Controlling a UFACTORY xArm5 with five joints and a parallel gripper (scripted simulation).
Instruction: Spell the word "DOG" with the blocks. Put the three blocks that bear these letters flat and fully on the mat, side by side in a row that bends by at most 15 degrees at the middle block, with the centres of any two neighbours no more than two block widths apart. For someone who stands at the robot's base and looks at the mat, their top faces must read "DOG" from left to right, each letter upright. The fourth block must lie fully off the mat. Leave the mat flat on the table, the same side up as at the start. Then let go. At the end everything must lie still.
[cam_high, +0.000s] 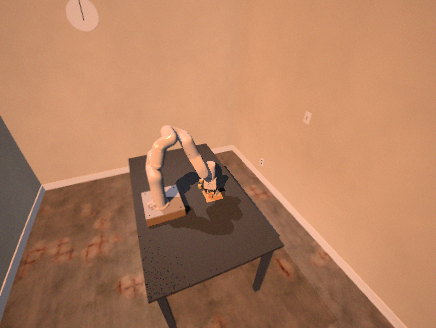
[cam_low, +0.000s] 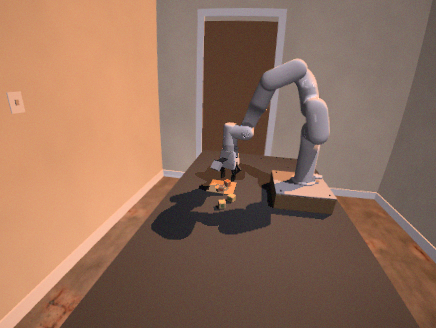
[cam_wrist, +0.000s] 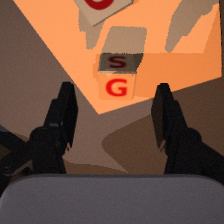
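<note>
Right now my hand is 3 cm short of the orange mat, 1 cm to the right of it and 6 cm above it.
</note>
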